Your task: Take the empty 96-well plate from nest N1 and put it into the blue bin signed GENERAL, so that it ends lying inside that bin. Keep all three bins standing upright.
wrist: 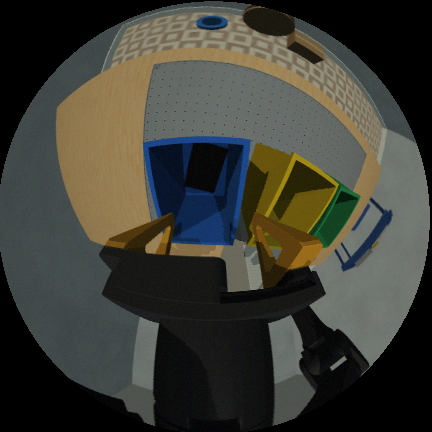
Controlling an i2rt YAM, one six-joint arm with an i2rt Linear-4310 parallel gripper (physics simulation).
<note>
In view: the gripper (213, 217), a black 96-well plate (205, 162), a green bin (343, 202) and a blue bin (201, 217).
</note>
